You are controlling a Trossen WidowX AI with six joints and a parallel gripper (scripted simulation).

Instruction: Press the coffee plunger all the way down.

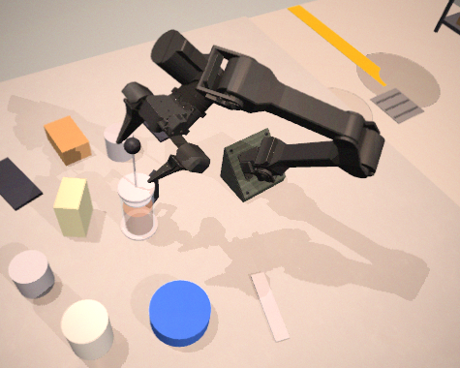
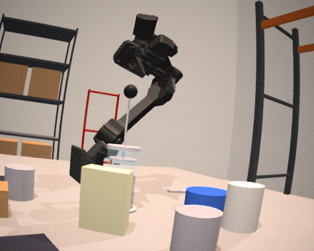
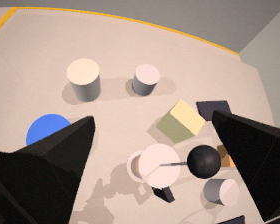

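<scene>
Now: the coffee press 160 mm below my gripper tip, 60 mm to the right of it and 40 mm behind it. Also, from my gripper tip: orange box: 360 mm to the right, 260 mm below, 20 mm ahead; then blue disc: 270 mm below, 180 mm to the left, 10 mm ahead; then pale yellow box: 230 mm below, 130 mm to the right, 90 mm ahead.
</scene>
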